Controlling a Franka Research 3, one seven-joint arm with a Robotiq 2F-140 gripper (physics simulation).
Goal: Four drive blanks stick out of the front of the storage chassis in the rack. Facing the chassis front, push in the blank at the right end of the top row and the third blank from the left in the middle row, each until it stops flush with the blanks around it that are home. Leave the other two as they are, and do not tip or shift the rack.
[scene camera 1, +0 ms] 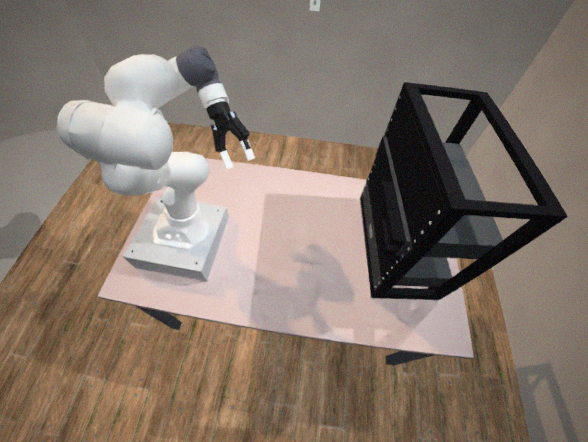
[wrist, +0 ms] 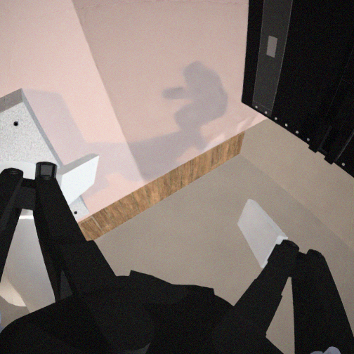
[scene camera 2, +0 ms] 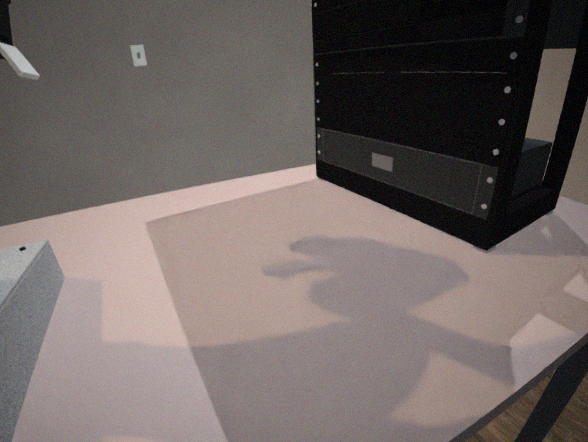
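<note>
The black rack [scene camera 1: 515, 150] [scene camera 2: 400, 204] [wrist: 252, 50] stands upright at the far right of the table. Its front is very dark. Dark shapes [wrist: 322, 140] stick out from that front in the wrist view, but I cannot tell which blanks they are. The chassis rows and the four blanks cannot be made out one by one. My gripper [scene camera 1: 238, 156] [wrist: 171, 191] is open and empty, its white-tipped fingers wide apart. It hangs high over the back left of the table, well away from the rack front. One fingertip shows at the upper left in scene camera 2.
A grey panel [scene camera 2: 430, 175] [wrist: 270, 75] with a pale label crosses the bottom of the rack front. The arm's grey base block [scene camera 1: 212, 240] [scene camera 2: 30, 300] stands on the left of the pink table top [scene camera 1: 240, 300] [scene camera 2: 125, 290]. A wall rises behind the table.
</note>
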